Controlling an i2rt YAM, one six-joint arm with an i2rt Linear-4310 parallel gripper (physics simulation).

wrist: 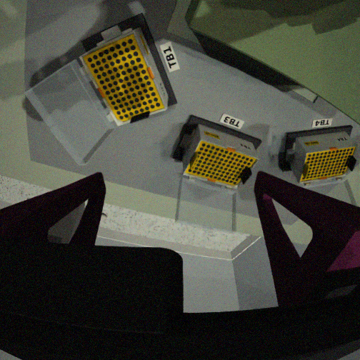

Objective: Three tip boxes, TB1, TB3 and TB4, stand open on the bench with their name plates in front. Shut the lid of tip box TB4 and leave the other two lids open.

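Observation:
Tip box TB4 (327,165) stands at the right, with a yellow tip rack inside. Its name plate (322,123) shows at its upper side in the view. Its clear lid hangs open on the lower side, faint and partly hidden behind the right finger. Tip box TB3 (220,162) stands in the middle, its clear lid (206,206) open toward the bottom of the view. Tip box TB1 (126,77) stands at the upper left, its clear lid (72,112) open toward the lower left. My gripper (179,180) is open, its fingers wide apart and apart from all the boxes.
The name plates of TB1 (170,56) and TB3 (232,121) lie beside their boxes. A large green-toned, dark-edged object (270,45) fills the upper right. A speckled light strip (150,225) runs along the bench's edge below the lids.

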